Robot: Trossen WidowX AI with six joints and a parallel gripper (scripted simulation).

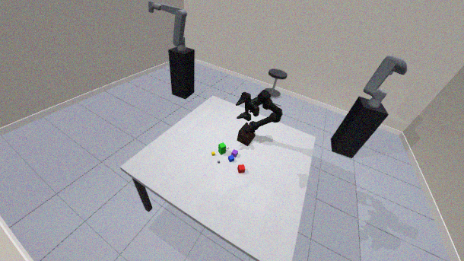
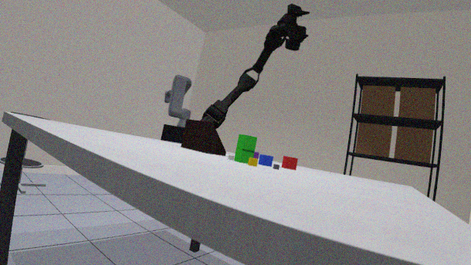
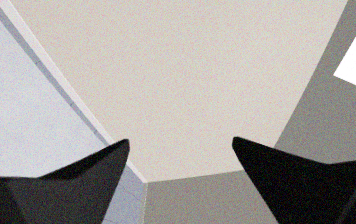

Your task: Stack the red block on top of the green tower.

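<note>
My gripper tip is now 30 mm past the red block, 120 mm to the right of it and 540 mm above it. From my gripper tip the other things lie so: tiny grey cube 10 mm behind, 70 mm to the right, 550 mm below; blue cube 90 mm behind, 10 mm to the left, 540 mm below; purple cube 150 mm behind, 10 mm to the left, 540 mm below.
</note>
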